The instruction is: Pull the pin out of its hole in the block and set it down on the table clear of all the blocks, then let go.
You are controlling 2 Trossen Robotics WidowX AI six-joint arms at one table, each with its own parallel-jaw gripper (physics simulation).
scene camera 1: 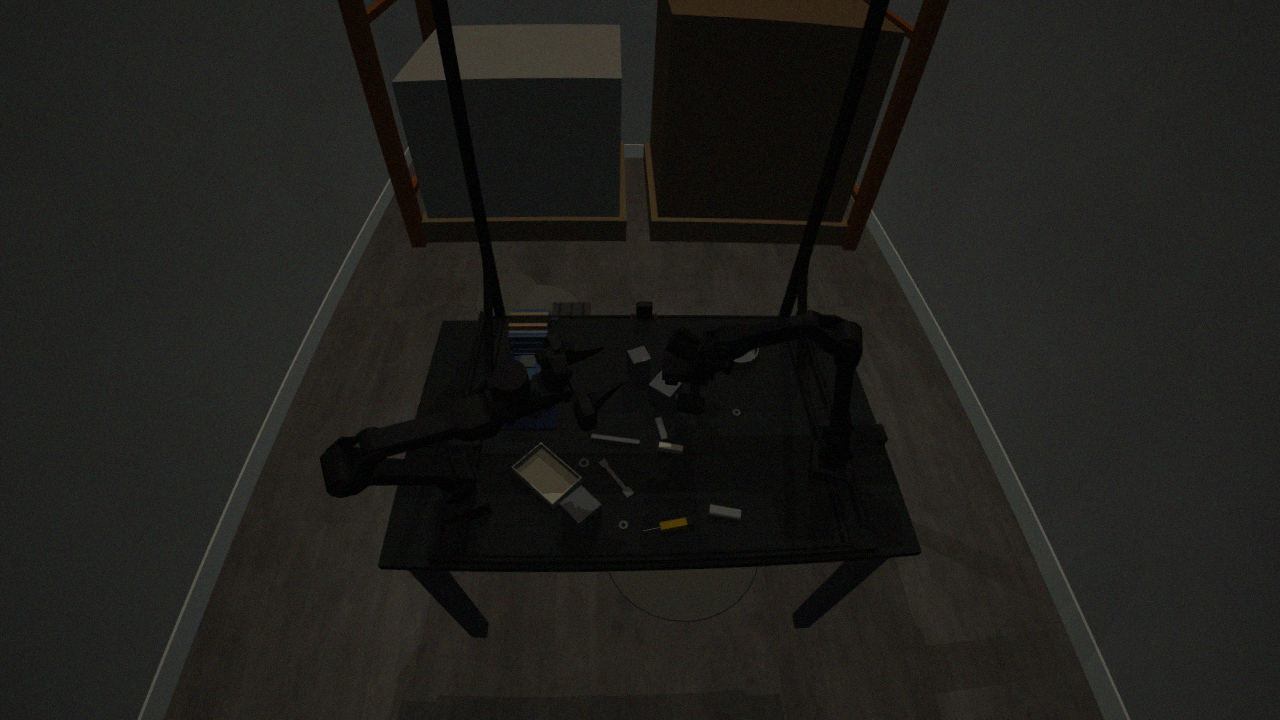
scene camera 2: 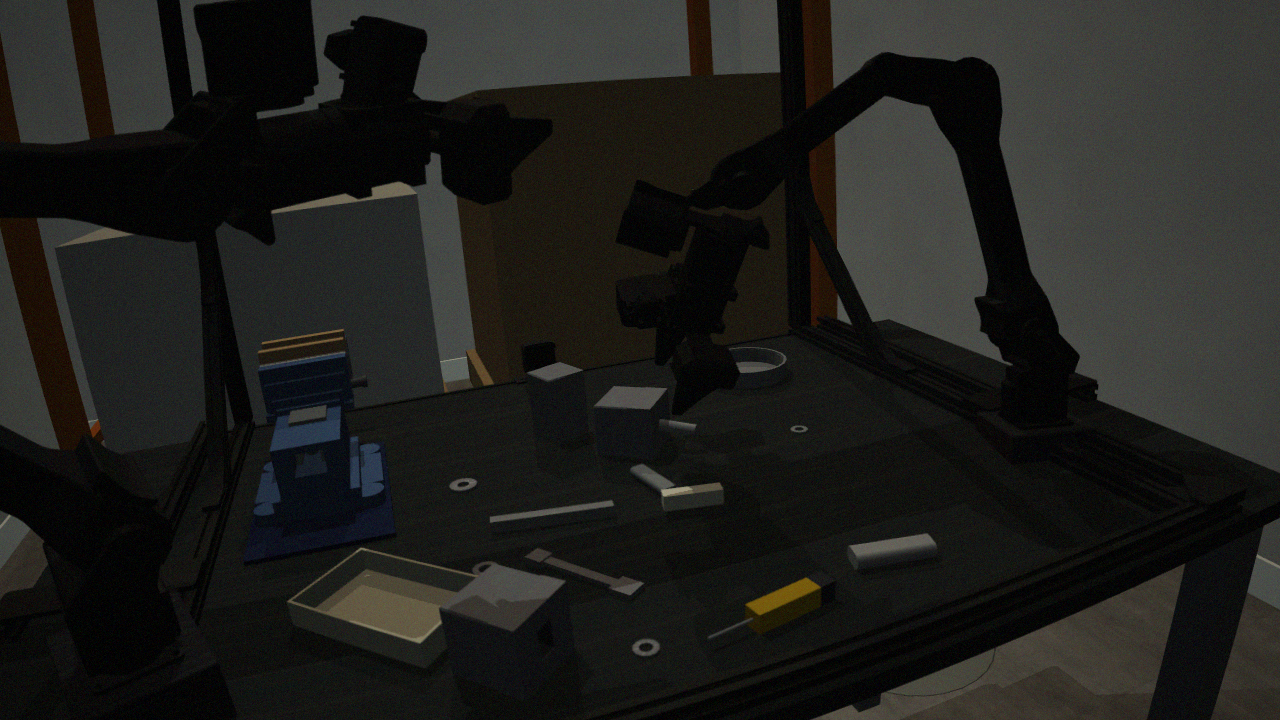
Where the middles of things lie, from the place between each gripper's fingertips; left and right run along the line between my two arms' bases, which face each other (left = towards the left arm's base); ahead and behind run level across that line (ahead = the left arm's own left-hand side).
I see the wrench-like piece (scene camera 2: 625, 587) 3 cm ahead of my right hand and 37 cm below it. Round my right hand: round dish (scene camera 2: 759, 367): 33 cm behind, 39 cm to the left, 37 cm below; then grey rod (scene camera 2: 555, 516): 7 cm behind, 1 cm to the left, 37 cm below.
Now: the grey rod 18 cm to the right of my left hand, 11 cm ahead of it and 6 cm below it. The rest, counted from my left hand: round dish: 20 cm to the left, 15 cm behind, 6 cm below; wrench-like piece: 21 cm ahead, 19 cm to the right, 6 cm below.
